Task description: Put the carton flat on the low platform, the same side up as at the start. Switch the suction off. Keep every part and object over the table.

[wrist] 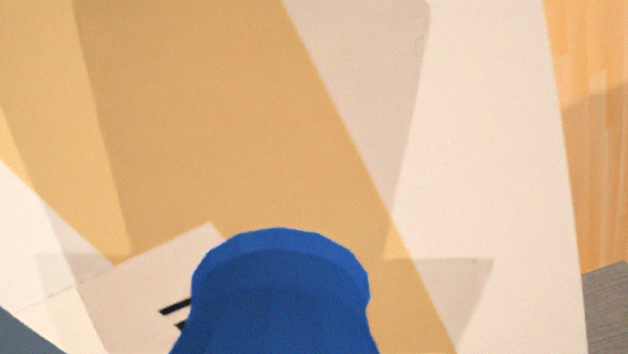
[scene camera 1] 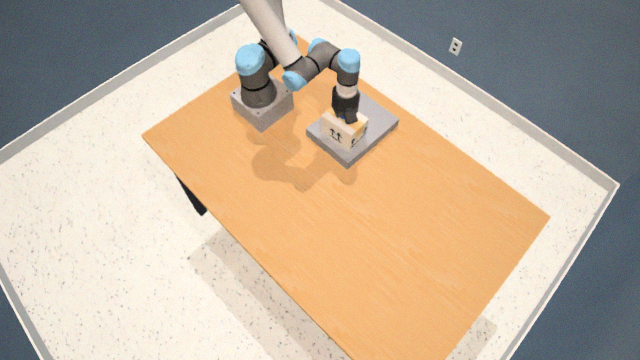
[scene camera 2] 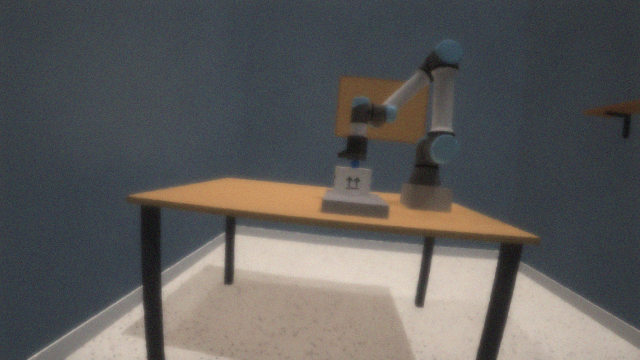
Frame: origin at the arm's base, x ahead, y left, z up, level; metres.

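Where they show: hand, its tool point: (wrist: 283,259) (scene camera 1: 343,117) (scene camera 2: 354,171); arm's base, origin of its link: (scene camera 1: 259,94) (scene camera 2: 424,185).
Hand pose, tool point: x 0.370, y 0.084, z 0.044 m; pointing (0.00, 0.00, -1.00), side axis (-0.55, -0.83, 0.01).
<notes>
Each offset is from my tool point to the centre of the thing. Level surfaces: height alone.
The pale carton {dx +0.009, dy -0.003, dz -0.044 m} (scene camera 1: 336,134) (scene camera 2: 353,175) (wrist: 480,125) is upright and level, its printed double arrows pointing up, with tan tape across its top. It appears to rest flat on the low grey platform {dx +0.007, dy +0.071, dz -0.126 m} (scene camera 1: 382,119) (scene camera 2: 355,205), inside its edges in scene camera 1; a very small gap underneath cannot be ruled out. My blue suction cup (scene camera 1: 343,119) (scene camera 2: 355,164) (wrist: 280,270) is pressed on the carton's top and holds it. The black tool body hides part of the top in scene camera 1.
The platform stands on the wooden table {dz -0.149 m} (scene camera 1: 380,230) (scene camera 2: 270,200), near its long far edge in scene camera 1. The robot's grey base block (scene camera 1: 265,112) (scene camera 2: 426,196) stands beside the platform, with a strip of table between them.
</notes>
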